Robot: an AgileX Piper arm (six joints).
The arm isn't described. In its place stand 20 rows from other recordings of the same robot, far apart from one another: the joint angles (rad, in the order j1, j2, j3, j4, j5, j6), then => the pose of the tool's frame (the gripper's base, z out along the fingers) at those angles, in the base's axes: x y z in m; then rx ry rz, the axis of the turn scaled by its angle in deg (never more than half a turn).
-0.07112 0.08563 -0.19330 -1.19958 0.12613 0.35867 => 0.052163 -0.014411 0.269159 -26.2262 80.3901 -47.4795
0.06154 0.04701 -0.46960 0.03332 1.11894 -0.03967 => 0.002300 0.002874 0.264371 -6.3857 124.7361 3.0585
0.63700 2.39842 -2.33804 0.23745 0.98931 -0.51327 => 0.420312 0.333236 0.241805 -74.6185 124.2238 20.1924
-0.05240 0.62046 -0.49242 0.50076 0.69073 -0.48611 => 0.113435 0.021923 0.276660 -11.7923 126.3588 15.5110
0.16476 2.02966 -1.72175 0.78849 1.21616 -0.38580 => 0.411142 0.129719 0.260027 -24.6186 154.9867 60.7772
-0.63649 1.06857 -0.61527 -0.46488 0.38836 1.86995 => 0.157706 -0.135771 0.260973 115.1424 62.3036 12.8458
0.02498 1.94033 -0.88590 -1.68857 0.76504 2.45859 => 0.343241 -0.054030 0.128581 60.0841 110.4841 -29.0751
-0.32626 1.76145 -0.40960 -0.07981 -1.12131 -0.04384 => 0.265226 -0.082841 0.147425 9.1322 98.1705 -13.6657
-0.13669 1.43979 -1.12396 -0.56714 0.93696 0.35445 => 0.281013 -0.078415 0.300159 18.2564 149.0850 -36.7186
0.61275 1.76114 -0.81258 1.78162 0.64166 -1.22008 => 0.237291 0.231925 0.169178 -21.0936 140.9768 74.6741
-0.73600 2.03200 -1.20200 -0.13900 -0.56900 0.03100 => 0.337440 -0.296481 0.189224 29.4981 97.5655 -30.5490
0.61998 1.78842 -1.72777 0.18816 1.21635 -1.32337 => 0.302083 0.235264 0.336068 -127.3071 89.8908 3.5177
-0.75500 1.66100 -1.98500 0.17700 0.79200 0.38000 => 0.276574 -0.244591 0.488261 61.5998 92.5848 -2.5203
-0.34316 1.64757 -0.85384 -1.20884 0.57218 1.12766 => 0.278328 -0.148379 0.192606 35.6323 138.6987 -46.6789
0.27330 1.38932 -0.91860 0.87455 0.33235 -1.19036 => 0.283122 0.103021 0.284449 -45.3630 115.1276 13.4080
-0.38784 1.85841 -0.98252 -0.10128 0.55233 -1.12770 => 0.303995 -0.129406 0.132017 -68.5736 157.7799 -17.5760
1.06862 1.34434 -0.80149 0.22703 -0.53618 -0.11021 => 0.153209 0.257263 0.322512 -37.2514 81.2994 47.8855
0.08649 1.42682 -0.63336 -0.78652 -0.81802 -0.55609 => 0.275400 0.071068 0.257322 -72.1135 59.8657 -21.8274
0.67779 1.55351 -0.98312 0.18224 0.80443 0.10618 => 0.219942 0.192309 0.222581 -38.3903 162.5892 20.6250
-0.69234 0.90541 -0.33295 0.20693 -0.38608 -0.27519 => 0.132755 -0.119237 0.261830 32.7873 92.8601 -36.9695
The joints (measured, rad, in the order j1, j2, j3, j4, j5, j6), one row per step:
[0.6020 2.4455 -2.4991 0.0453 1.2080 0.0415]
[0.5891 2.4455 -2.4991 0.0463 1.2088 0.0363]
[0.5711 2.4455 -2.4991 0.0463 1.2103 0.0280]
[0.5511 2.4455 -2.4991 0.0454 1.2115 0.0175]
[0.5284 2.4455 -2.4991 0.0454 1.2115 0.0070]
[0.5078 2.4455 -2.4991 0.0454 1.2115 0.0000]
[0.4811 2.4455 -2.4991 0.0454 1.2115 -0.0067]
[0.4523 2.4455 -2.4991 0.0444 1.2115 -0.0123]
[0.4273 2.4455 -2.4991 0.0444 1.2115 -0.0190]
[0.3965 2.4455 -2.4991 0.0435 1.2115 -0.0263]
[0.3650 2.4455 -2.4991 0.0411 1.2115 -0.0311]
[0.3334 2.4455 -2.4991 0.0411 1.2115 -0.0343]
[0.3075 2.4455 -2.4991 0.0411 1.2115 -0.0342]
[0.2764 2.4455 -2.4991 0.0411 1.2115 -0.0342]
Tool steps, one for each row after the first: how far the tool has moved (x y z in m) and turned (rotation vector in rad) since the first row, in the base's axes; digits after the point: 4 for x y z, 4 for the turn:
[0.0038 -0.0056 0.0000 -0.0016 -0.0004 -0.0082]
[0.0090 -0.0136 -0.0001 -0.0056 -0.0016 -0.0188]
[0.0146 -0.0227 -0.0002 -0.0110 -0.0042 -0.0297]
[0.0209 -0.0329 -0.0002 -0.0150 -0.0071 -0.0432]
[0.0264 -0.0424 -0.0002 -0.0178 -0.0090 -0.0577]
[0.0332 -0.0548 -0.0002 -0.0205 -0.0107 -0.0785]
[0.0402 -0.0685 -0.0002 -0.0238 -0.0124 -0.1025]
[0.0459 -0.0804 -0.0002 -0.0266 -0.0139 -0.1217]
[0.0526 -0.0954 -0.0002 -0.0306 -0.0159 -0.1462]
[0.0590 -0.1111 -0.0002 -0.0349 -0.0177 -0.1738]
[0.0648 -0.1268 -0.0002 -0.0365 -0.0180 -0.2026]
[0.0692 -0.1398 -0.0002 -0.0367 -0.0175 -0.2286]
[0.0741 -0.1555 -0.0002 -0.0370 -0.0169 -0.2597]

